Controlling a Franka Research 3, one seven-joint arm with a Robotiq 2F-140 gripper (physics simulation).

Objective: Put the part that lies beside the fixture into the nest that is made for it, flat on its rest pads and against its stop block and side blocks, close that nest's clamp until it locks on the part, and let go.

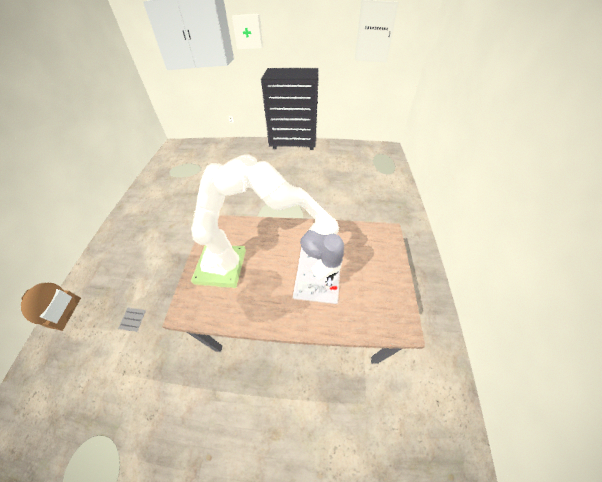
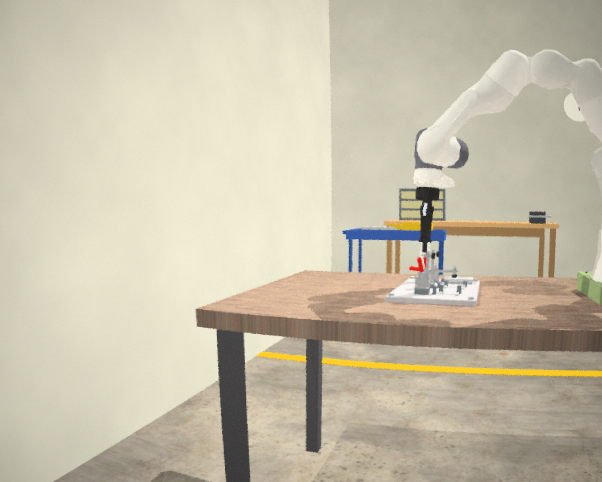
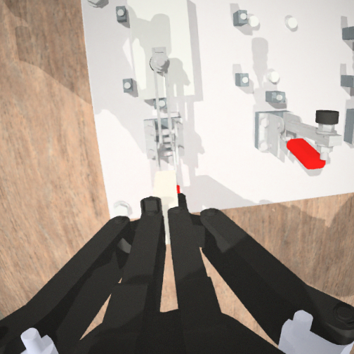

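Observation:
The white fixture plate (image 3: 218,147) (image 2: 438,297) (image 1: 313,293) lies on the wooden table (image 1: 251,306). A pale flat part (image 3: 182,53) lies in the left nest between small grey blocks (image 3: 128,85). That nest's toggle clamp (image 3: 163,137) reaches over the part with its round pad (image 3: 159,63). My gripper (image 3: 165,205) (image 2: 425,249) is shut with nothing between the fingers and points down at the handle's end near the plate's front edge.
A second clamp with a red handle (image 3: 305,154) (image 1: 333,287) and black knob (image 3: 326,116) stands on the plate to the right, beside another nest. The robot's green base (image 1: 218,274) is at the table's left. A blue table (image 2: 390,235) stands behind.

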